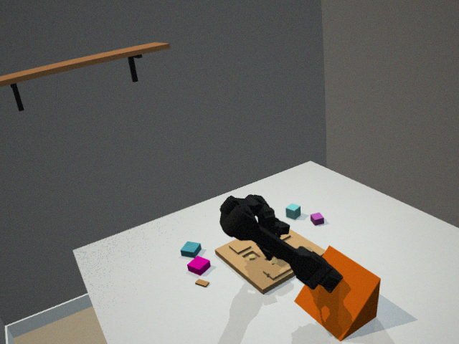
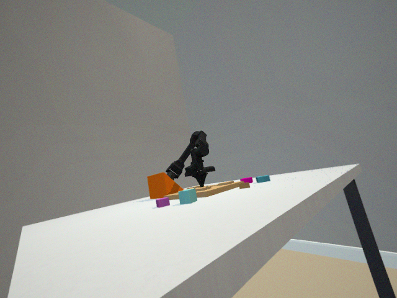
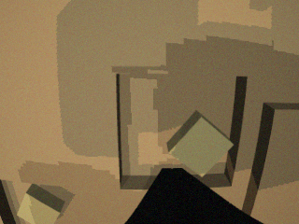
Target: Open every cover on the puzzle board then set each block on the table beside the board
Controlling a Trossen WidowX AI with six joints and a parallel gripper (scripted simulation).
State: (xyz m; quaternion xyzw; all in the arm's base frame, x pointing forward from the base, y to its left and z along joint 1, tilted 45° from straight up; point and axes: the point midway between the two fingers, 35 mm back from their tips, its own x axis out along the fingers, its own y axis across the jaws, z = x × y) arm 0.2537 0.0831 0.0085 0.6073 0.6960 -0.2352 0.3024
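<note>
Right now the tan puzzle board is 40 mm ahead of my gripper tip and 30 mm to the right of it. Round my gripper tip: flat brown piece: 240 mm to the left, 50 mm ahead, 20 mm below; then teal block: 240 mm ahead, 210 mm to the left, 10 mm below; then magenta block: 220 mm to the left, 130 mm ahead, 10 mm below.
</note>
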